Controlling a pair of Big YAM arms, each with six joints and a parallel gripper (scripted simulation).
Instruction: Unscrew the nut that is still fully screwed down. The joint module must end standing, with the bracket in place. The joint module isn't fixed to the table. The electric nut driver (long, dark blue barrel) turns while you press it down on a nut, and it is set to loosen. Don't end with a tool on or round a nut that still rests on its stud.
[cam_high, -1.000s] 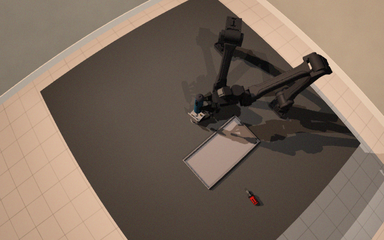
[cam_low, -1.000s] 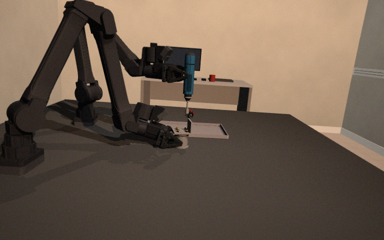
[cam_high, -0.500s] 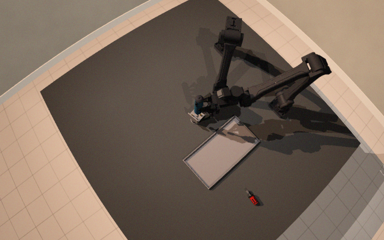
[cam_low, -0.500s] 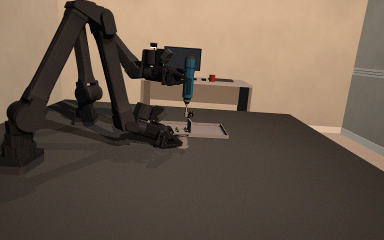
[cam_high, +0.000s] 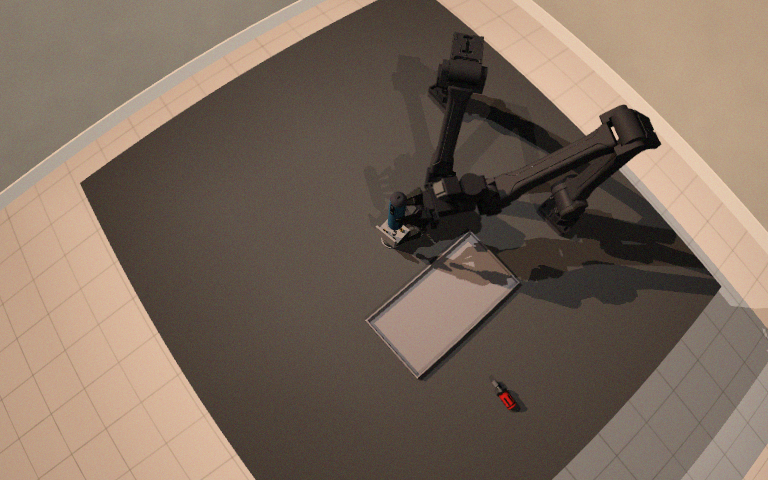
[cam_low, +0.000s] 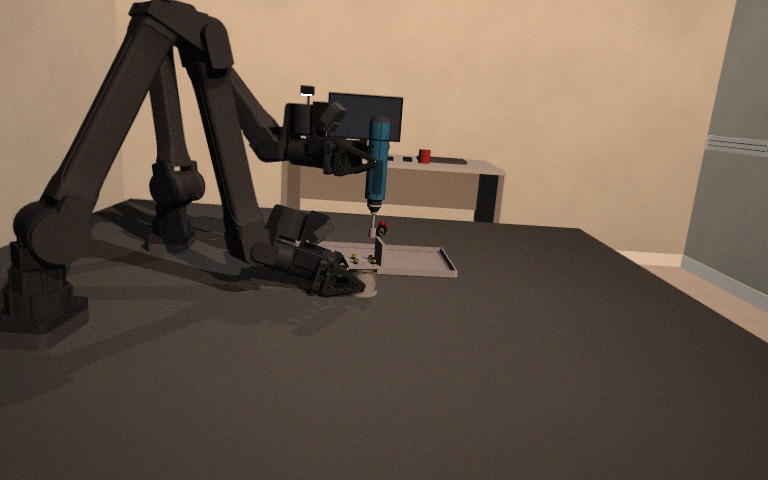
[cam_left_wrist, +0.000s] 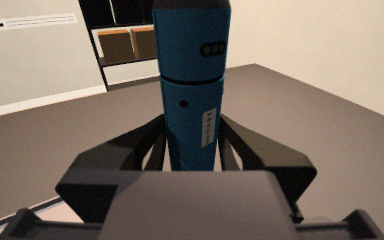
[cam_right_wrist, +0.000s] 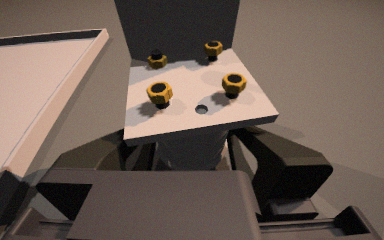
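Right now the joint module is 1 cm above my right hand. From my right hand the other things lie so: nut: 2 cm ahead, 2 cm to the left, 5 cm above; grey bracket: 5 cm above; tip: 2 cm ahead, 2 cm to the left, 11 cm above.
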